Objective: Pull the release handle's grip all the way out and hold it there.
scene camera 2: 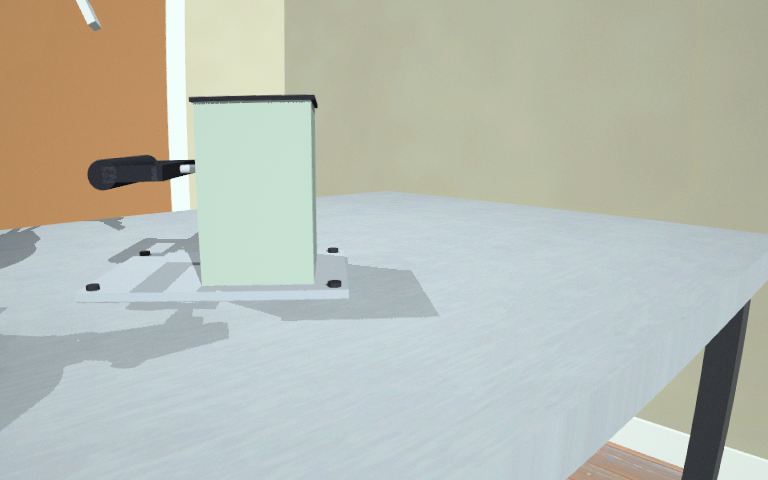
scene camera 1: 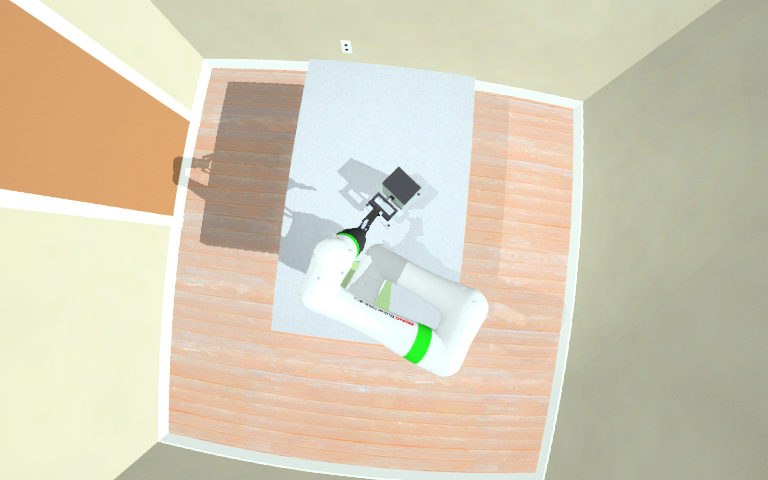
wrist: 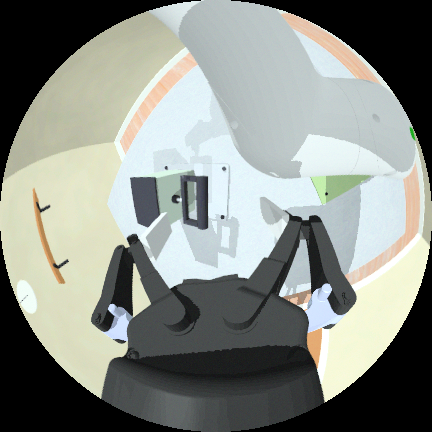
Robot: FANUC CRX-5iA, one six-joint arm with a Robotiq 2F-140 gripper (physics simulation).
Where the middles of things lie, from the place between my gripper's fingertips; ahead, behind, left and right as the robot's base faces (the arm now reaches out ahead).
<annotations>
I see the bolted base plate (scene camera 2: 146, 277) 21 cm below my hand, 17 cm ahead of it and 5 cm to the right of it.
</annotations>
